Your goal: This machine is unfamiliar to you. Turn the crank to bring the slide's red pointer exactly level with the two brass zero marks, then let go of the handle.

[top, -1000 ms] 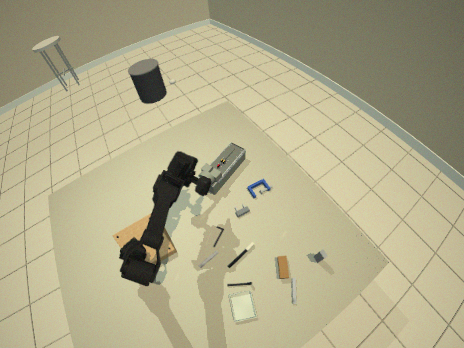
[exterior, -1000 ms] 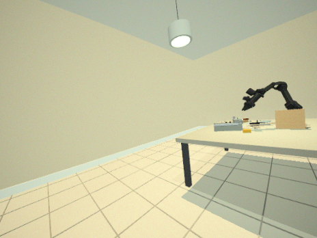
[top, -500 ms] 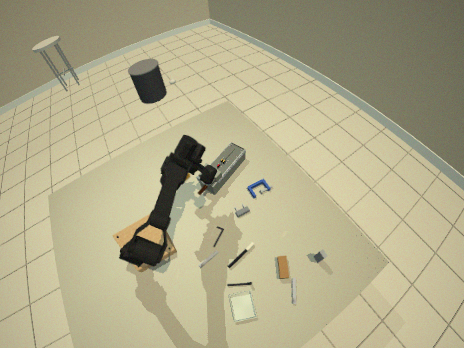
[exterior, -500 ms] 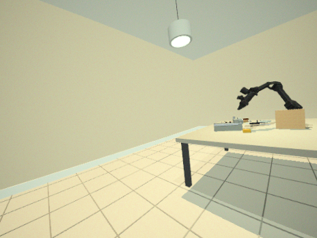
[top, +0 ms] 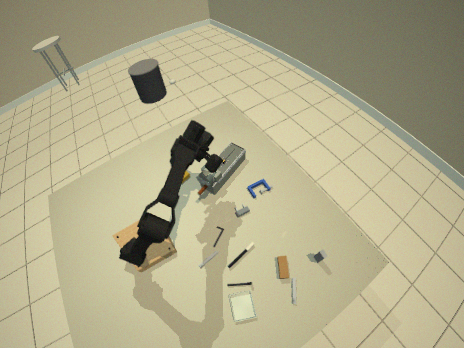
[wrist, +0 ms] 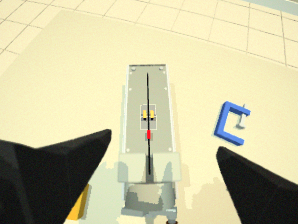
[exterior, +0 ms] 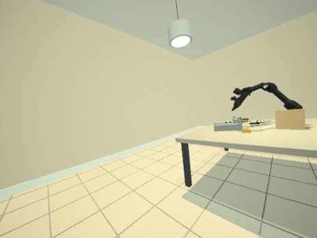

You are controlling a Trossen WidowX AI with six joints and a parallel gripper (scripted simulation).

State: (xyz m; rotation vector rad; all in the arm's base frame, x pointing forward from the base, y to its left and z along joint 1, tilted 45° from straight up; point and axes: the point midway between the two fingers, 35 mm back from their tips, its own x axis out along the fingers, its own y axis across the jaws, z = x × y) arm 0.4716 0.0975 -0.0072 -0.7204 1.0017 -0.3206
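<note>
My gripper tip is 11 cm past the brown crank handle, 4 cm to the left of it and 10 cm above it. Also, from my gripper tip: red pointer 3 cm ahead, 2 cm to the left, 12 cm below; then grey clamp 2 cm behind, 19 cm to the right, 19 cm below; then orange block 12 cm behind, 14 cm to the left, 19 cm below.
</note>
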